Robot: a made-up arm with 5 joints. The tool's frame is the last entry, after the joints.
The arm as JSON. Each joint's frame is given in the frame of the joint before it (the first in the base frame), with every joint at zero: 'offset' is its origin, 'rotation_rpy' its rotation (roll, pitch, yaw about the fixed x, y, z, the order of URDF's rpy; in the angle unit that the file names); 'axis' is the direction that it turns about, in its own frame. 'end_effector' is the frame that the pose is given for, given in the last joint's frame.
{
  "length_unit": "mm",
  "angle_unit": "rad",
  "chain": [
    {
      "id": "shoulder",
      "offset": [
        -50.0,
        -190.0,
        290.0
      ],
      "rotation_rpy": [
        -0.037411,
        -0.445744,
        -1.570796
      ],
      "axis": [
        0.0,
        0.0,
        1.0
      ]
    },
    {
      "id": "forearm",
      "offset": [
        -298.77,
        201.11,
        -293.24
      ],
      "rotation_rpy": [
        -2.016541,
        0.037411,
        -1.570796
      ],
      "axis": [
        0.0,
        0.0,
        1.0
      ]
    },
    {
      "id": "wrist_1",
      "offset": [
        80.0,
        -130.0,
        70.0
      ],
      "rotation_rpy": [
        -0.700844,
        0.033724,
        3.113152
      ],
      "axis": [
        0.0,
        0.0,
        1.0
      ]
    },
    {
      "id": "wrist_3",
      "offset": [
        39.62,
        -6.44,
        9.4
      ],
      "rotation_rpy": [
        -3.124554,
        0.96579,
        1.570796
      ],
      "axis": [
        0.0,
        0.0,
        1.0
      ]
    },
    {
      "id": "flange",
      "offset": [
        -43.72,
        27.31,
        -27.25
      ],
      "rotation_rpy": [
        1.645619,
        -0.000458,
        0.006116
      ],
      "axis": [
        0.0,
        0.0,
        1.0
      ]
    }
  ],
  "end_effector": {
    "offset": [
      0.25,
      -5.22,
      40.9
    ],
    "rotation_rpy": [
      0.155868,
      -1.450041,
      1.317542
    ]
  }
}
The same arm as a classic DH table. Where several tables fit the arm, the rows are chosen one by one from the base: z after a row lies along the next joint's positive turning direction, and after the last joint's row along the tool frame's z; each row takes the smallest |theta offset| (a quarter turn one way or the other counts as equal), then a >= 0, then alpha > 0; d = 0 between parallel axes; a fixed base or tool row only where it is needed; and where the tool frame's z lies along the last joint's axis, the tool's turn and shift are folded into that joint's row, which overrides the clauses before.
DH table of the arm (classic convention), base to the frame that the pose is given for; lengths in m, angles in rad. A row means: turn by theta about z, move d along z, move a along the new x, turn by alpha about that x. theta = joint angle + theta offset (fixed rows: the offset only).
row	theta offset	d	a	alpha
base (fixed)	-0.0866	0.6937	-0.0334	-0.4472
shoulder	0.096	-0.8819	0.2064	2.0162
forearm	-0.0269	-0.4041	-0.0887	-0.7015
wrist_1	0.0316	0.2058	0.0397	2.1757
wrist_3	1.5652	-0.0225	0.0436	-1.6456
flange	-0.0958	0.0126	-0.0008	-1.4515
tool (fixed)	-1.5896	0.0052	0	0

